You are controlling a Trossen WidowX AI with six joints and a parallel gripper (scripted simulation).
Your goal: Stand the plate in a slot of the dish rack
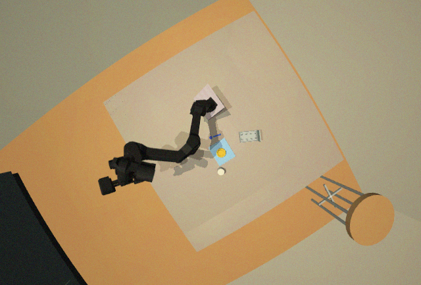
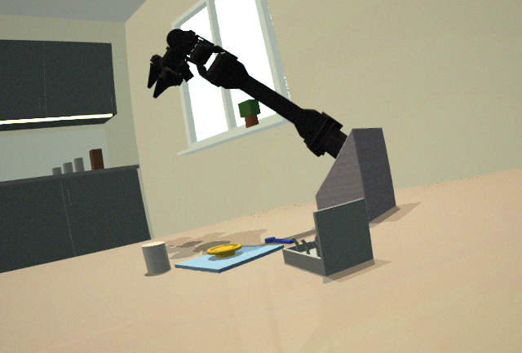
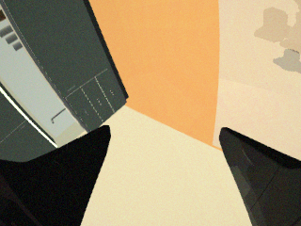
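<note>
Right now my gripper tip is 220 mm short of the yellow plate, 390 mm to the right of it and 430 mm above it. Also, from my gripper tip: blue utensil (110 mm ahead, 430 mm to the left, 440 mm below); then white cup (320 mm ahead, 310 mm to the left, 420 mm below); then grey dish rack (260 mm ahead, 610 mm to the left, 420 mm below).
</note>
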